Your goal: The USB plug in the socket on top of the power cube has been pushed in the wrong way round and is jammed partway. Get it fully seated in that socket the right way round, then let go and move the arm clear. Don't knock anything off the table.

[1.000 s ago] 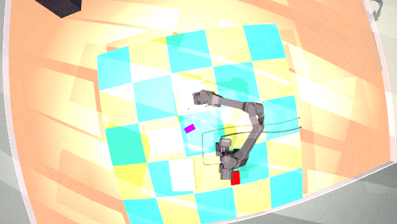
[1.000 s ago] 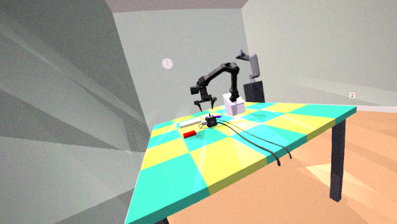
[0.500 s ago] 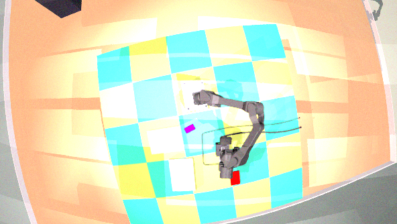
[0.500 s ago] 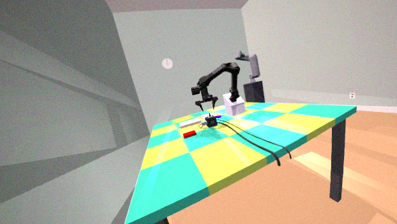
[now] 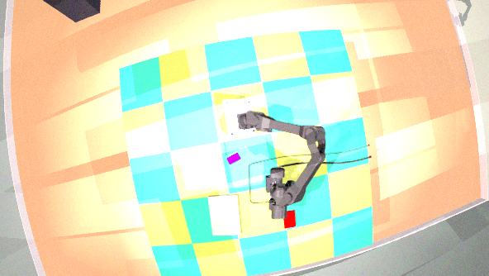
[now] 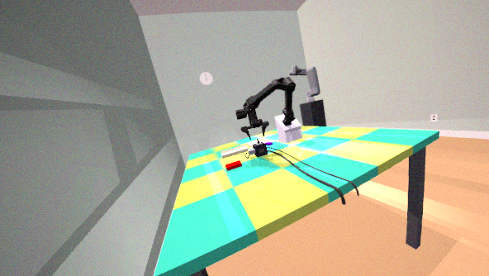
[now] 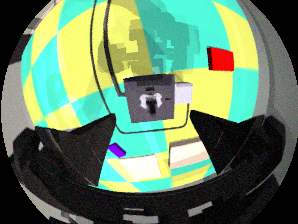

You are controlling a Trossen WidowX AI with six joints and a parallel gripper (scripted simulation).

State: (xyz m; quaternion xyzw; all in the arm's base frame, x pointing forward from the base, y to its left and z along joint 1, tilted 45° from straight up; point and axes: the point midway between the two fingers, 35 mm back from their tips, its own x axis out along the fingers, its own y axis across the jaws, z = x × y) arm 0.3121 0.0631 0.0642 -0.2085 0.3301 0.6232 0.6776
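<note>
Right now the USB plug is 2 cm below my gripper tip. Also, from my gripper tip: red block (21 cm ahead, 11 cm below, 6 cm to the left); magenta piece (16 cm to the right, 15 cm behind, 11 cm below); long white bar (26 cm to the right, 13 cm ahead, 10 cm below).
</note>
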